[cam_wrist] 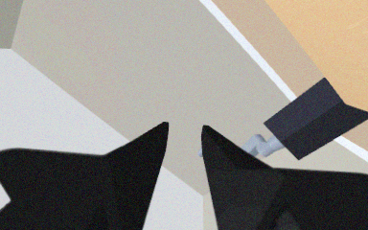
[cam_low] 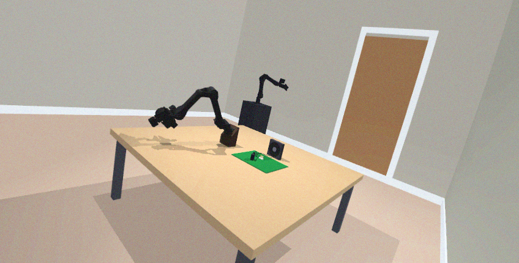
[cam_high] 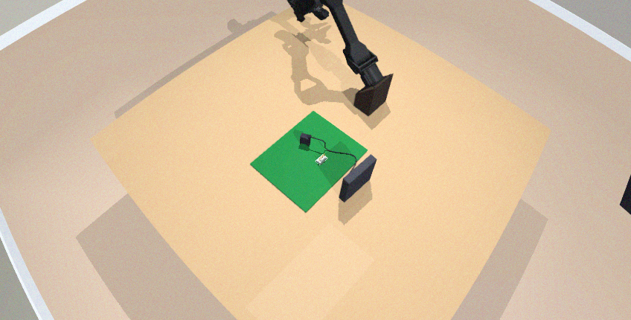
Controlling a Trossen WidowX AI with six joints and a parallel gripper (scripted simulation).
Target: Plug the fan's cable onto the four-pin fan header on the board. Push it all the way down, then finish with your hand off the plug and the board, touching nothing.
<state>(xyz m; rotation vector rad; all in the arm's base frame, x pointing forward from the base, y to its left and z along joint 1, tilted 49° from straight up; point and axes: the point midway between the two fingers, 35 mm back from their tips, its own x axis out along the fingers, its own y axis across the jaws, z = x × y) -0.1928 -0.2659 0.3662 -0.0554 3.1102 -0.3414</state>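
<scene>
Right now the black plug is 530 mm ahead of my gripper tip, 440 mm to the left of it and 140 mm below it. From my gripper tip the other things lie so: white four-pin fan header 530 mm ahead, 520 mm to the left, 160 mm below; dark fan 660 mm to the left, 520 mm ahead, 110 mm below; green board 560 mm ahead, 490 mm to the left, 180 mm below.
</scene>
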